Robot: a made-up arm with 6 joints. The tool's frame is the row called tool.
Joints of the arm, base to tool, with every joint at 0 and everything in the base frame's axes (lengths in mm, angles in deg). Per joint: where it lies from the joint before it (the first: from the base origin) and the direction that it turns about. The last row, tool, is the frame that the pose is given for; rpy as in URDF.
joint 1: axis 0 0 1 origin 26.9 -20 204.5
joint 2: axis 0 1 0 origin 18.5 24.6 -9.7
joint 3: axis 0 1 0 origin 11 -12.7 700.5
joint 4: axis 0 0 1 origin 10.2 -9.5 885.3
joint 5: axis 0 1 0 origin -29.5 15.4 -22
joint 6: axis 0 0 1 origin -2.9 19 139.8
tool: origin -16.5 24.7 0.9 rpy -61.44 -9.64 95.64
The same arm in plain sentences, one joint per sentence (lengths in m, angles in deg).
The arm has six revolute joints in a row. What follows holds with every joint at zero, and every direction is one of the base frame's.
Joint 1 sits 0.0269 m along +x and 0.0200 m along -y and 0.2045 m along +z from the base frame's origin and turns about +z.
Joint 2 sits 0.0185 m along +x and 0.0246 m along +y and 0.0097 m along -z from joint 1 and turns about +y.
Joint 3 sits 0.0110 m along +x and 0.0127 m along -y and 0.7005 m along +z from joint 2 and turns about +y.
Joint 4 sits 0.0102 m along +x and 0.0095 m along -y and 0.8853 m along +z from joint 3 and turns about +z.
Joint 5 sits 0.0295 m along -x and 0.0154 m along +y and 0.0220 m along -z from joint 4 and turns about +y.
Joint 6 sits 0.0029 m along -x and 0.0190 m along +y and 0.1398 m along +z from joint 5 and turns about +z.
The tool frame, which is the frame that the pose is given for, sits 0.0165 m along -x and 0.0247 m along +y and 0.0009 m along +z from joint 6; its axes are the base frame's turned by roll -61.44, pitch -9.64 and yaw 95.64 deg (as in URDF: about the fixed x, then y, then z).

